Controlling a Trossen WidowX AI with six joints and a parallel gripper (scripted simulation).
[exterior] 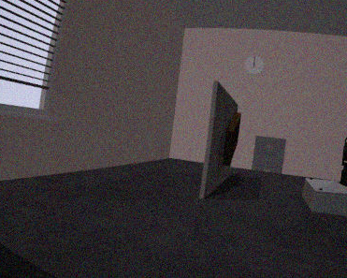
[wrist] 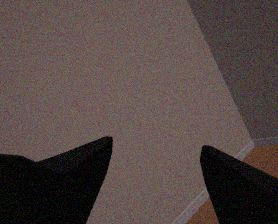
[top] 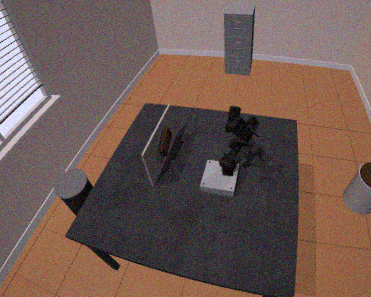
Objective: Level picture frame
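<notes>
My gripper tip is now 550 mm short of the picture frame, 290 mm above it and 200 mm to the left of it. Also, from my gripper tip: upright wall panel: 560 mm ahead, 300 mm below, 190 mm to the right.
</notes>
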